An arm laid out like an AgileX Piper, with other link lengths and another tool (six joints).
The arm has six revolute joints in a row. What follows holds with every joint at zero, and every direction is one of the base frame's. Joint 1 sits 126.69 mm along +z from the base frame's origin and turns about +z. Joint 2 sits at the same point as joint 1 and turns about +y. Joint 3 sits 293.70 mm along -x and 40.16 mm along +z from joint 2 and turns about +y. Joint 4 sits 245.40 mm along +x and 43.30 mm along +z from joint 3 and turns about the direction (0.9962, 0, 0.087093). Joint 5 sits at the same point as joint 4 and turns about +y. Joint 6 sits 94.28 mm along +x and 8.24 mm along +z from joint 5 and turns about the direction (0.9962, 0, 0.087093). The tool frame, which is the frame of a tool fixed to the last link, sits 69.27 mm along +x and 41.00 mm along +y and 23.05 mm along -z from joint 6; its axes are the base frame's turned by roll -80.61, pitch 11.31 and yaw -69.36 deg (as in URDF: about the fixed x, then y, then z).
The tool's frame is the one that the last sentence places.
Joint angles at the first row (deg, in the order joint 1, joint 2, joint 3, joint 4, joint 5, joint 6):
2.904, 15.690, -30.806, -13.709, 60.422, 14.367
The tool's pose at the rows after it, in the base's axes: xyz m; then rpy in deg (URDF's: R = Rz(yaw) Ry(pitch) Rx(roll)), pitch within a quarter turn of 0, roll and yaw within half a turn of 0:
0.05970, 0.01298, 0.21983, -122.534, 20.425, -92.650
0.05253, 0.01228, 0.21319, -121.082, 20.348, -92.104
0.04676, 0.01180, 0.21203, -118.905, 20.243, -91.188
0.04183, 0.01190, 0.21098, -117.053, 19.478, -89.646
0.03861, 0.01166, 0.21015, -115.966, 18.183, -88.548
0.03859, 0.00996, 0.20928, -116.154, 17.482, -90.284
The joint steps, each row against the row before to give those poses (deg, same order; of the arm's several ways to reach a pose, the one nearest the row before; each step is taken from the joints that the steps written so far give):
-0.002, -4.155, 1.783, 0.003, -0.115, -0.648
0.002, -3.562, 1.433, -0.003, 0.731, -0.340
-0.001, -3.068, 0.417, 0.051, 0.545, -0.459
0.003, -2.548, 0.276, 0.378, 0.279, -1.491
-0.466, -1.567, 0.114, 0.414, 0.064, -2.013
-2.147, -0.051, 0.068, 0.060, -0.002, -0.885

